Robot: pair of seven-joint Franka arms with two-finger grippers.
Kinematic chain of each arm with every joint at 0, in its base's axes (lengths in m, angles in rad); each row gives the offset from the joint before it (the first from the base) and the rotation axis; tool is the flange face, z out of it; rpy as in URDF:
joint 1: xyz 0 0 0.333 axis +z
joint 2: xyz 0 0 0 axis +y
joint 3: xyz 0 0 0.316 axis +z
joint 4: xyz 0.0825 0 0 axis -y
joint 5: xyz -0.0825 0 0.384 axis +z
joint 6: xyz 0 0 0 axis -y
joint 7: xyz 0.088 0 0 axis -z
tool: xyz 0 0 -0.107 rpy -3.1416 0 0
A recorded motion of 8 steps. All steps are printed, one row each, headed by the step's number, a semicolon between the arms.
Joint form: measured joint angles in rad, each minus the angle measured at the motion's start. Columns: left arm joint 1, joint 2, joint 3, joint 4, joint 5, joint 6, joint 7; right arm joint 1, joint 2, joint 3, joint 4, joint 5, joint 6, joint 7.
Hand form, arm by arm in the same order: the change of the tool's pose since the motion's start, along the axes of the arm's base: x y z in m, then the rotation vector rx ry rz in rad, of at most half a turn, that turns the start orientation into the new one. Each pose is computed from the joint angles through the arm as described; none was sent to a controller.
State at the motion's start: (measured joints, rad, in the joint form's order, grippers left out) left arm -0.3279 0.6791 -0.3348 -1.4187 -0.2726 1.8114 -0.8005; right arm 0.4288 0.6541 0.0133 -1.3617 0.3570 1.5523 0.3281
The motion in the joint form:
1: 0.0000 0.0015 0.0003 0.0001 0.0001 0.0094 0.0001; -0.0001 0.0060 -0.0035 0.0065 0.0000 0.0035 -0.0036
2: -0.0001 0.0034 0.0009 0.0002 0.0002 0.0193 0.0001; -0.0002 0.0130 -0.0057 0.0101 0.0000 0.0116 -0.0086
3: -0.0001 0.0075 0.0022 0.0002 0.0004 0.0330 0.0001; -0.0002 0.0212 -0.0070 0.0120 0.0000 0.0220 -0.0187
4: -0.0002 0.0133 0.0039 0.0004 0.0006 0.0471 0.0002; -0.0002 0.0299 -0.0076 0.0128 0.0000 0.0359 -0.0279
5: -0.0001 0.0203 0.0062 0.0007 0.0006 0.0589 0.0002; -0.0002 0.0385 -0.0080 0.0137 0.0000 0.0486 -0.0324
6: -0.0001 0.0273 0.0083 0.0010 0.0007 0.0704 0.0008; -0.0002 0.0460 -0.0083 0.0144 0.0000 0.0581 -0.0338
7: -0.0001 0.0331 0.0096 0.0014 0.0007 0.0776 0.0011; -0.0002 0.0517 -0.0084 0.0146 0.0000 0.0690 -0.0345
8: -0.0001 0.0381 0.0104 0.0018 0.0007 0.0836 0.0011; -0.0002 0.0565 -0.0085 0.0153 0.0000 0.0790 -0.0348
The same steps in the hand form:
1: 0.0013 -0.0002 -0.0005 -0.0031 -0.0065 0.0042; 0.0026 -0.0011 -0.0013 0.0011 -0.0050 -0.0010
2: 0.0026 -0.0003 -0.0014 -0.0059 -0.0130 0.0088; 0.0049 -0.0017 -0.0044 0.0032 -0.0106 -0.0013
3: 0.0047 -0.0001 -0.0036 -0.0090 -0.0206 0.0156; 0.0068 -0.0020 -0.0089 0.0078 -0.0162 0.0028
4: 0.0068 0.0002 -0.0069 -0.0116 -0.0273 0.0227; 0.0087 -0.0019 -0.0141 0.0125 -0.0232 0.0057
5: 0.0089 0.0010 -0.0112 -0.0126 -0.0311 0.0296; 0.0104 -0.0018 -0.0193 0.0145 -0.0287 0.0052
6: 0.0108 0.0017 -0.0154 -0.0137 -0.0348 0.0357; 0.0116 -0.0018 -0.0238 0.0145 -0.0315 0.0032
7: 0.0120 0.0021 -0.0189 -0.0140 -0.0360 0.0395; 0.0129 -0.0017 -0.0273 0.0151 -0.0366 0.0003
8: 0.0128 0.0024 -0.0219 -0.0143 -0.0367 0.0428; 0.0142 -0.0015 -0.0300 0.0159 -0.0422 -0.0026

